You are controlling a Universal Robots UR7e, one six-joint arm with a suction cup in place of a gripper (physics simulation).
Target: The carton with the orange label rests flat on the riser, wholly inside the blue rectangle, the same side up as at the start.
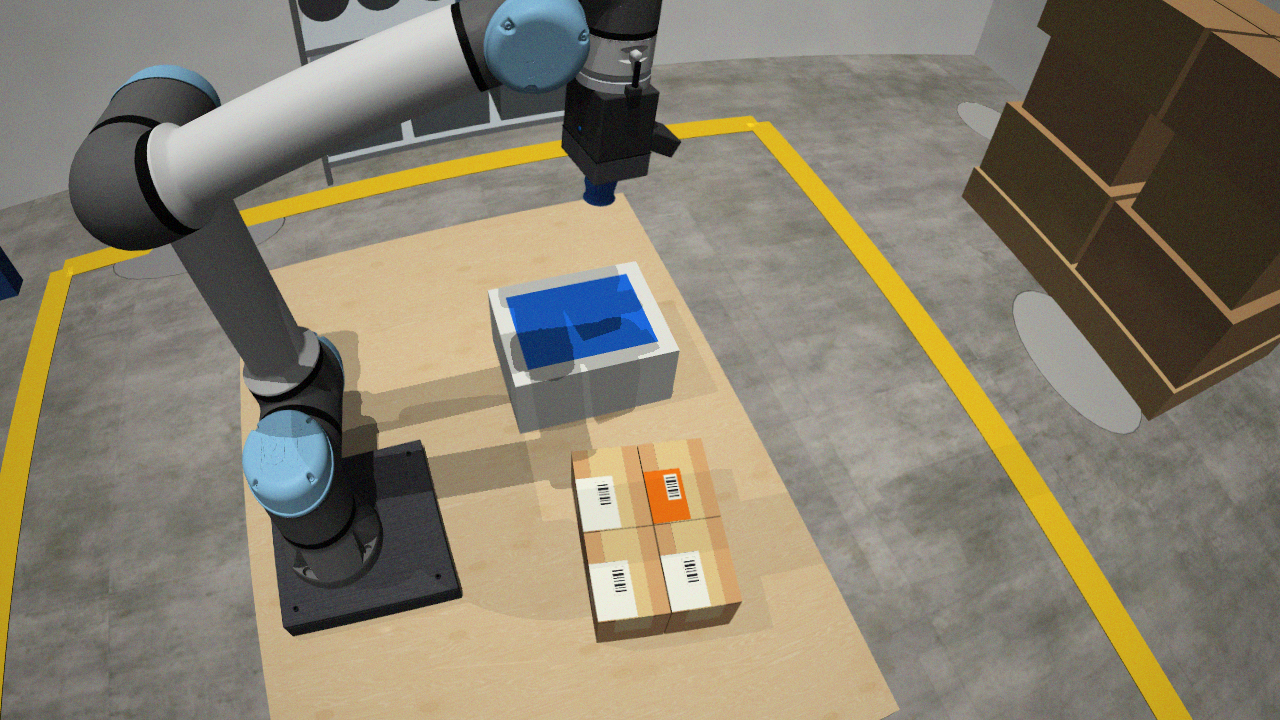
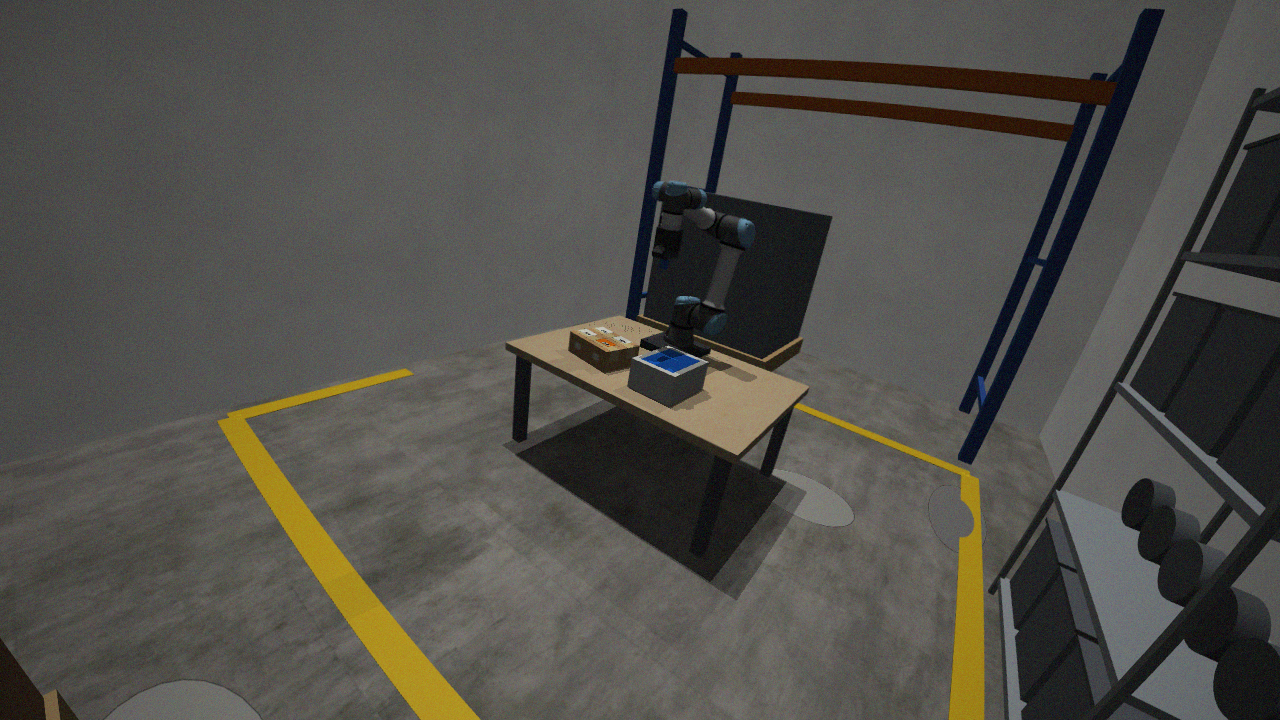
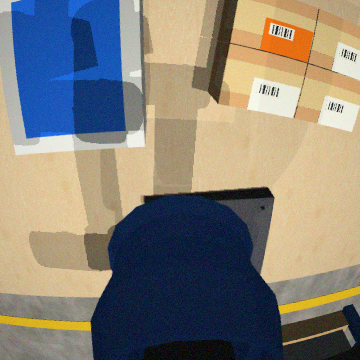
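Seen in the pictures: hand, tool point: (image 1: 599, 196) (image 2: 663, 267) (image 3: 180, 259); arm's base, link origin: (image 1: 333, 541) (image 2: 678, 341).
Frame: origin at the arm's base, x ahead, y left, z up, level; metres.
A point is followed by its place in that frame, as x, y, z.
The carton with the orange label (image 1: 706, 488) {0.503, -0.167, 0.057} (image 2: 606, 342) {0.440, -0.156, 0.054} (image 3: 248, 31) {0.466, -0.093, 0.057} lies flat on the table, label up, in a two-by-two block with three white-labelled cartons, touching its neighbours. The grey riser (image 1: 595, 401) {0.451, 0.061, 0.006} (image 2: 657, 386) {0.600, 0.174, 0.021} (image 3: 135, 139) {0.344, 0.090, 0.086} stands on the table beside the block, a gap apart. The blue rectangle (image 1: 572, 308) {0.470, 0.184, 0.086} (image 2: 684, 362) {0.451, 0.207, 0.086} (image 3: 45, 100) {0.429, 0.201, 0.086} on its top carries shadows and no carton. My suction gripper (image 1: 599, 202) (image 2: 663, 265) (image 3: 180, 200) is open, with nothing on its dark blue cup. It hangs high above the table, clear of the cartons.
The three white-labelled cartons (image 1: 626, 617) {0.318, -0.284, 0.057} stand directly against the orange-labelled one. The arm's dark base plate (image 1: 429, 546) {0.131, -0.063, 0.002} (image 3: 265, 220) {0.090, -0.118, 0.005} is on the wooden table (image 1: 501, 662) {0.156, -0.247, -0.034} (image 2: 751, 407) {0.376, 0.492, -0.034}. Large brown boxes (image 1: 1154, 277) are stacked on the floor beyond the yellow line (image 1: 939, 353). A storage rack (image 2: 1136, 394) stands off the table.
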